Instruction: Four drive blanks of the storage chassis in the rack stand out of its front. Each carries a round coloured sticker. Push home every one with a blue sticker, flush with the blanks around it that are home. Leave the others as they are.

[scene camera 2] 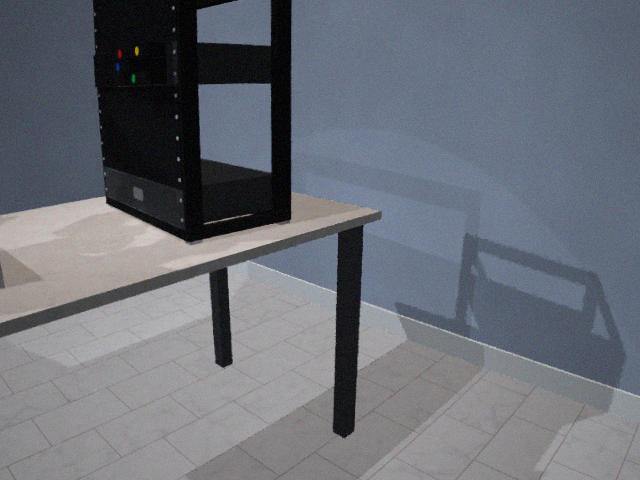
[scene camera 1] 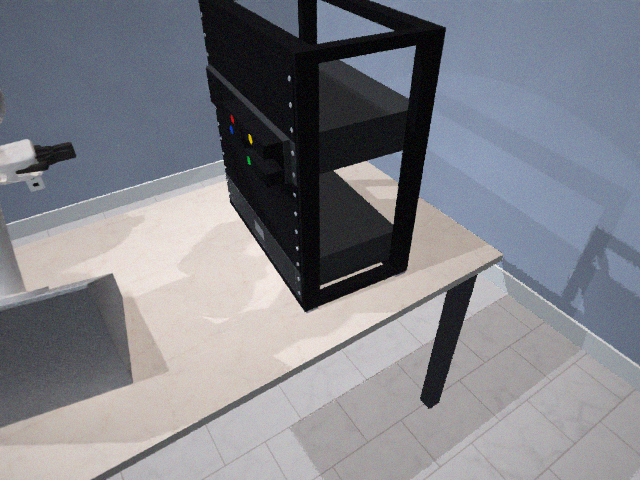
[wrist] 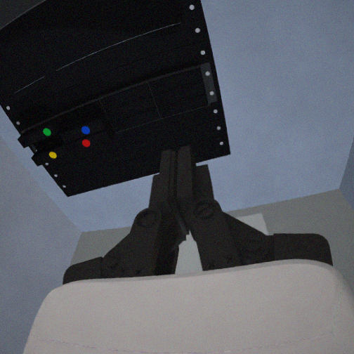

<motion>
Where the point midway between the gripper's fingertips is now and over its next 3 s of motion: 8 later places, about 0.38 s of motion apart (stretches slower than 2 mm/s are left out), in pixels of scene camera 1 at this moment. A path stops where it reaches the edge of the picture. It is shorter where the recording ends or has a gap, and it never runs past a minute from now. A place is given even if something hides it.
My gripper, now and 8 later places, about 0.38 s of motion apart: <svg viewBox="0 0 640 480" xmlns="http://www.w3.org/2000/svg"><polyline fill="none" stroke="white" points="73,149 74,150 73,149 72,146 72,145 73,149 81,150 84,148 83,148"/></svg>
</motion>
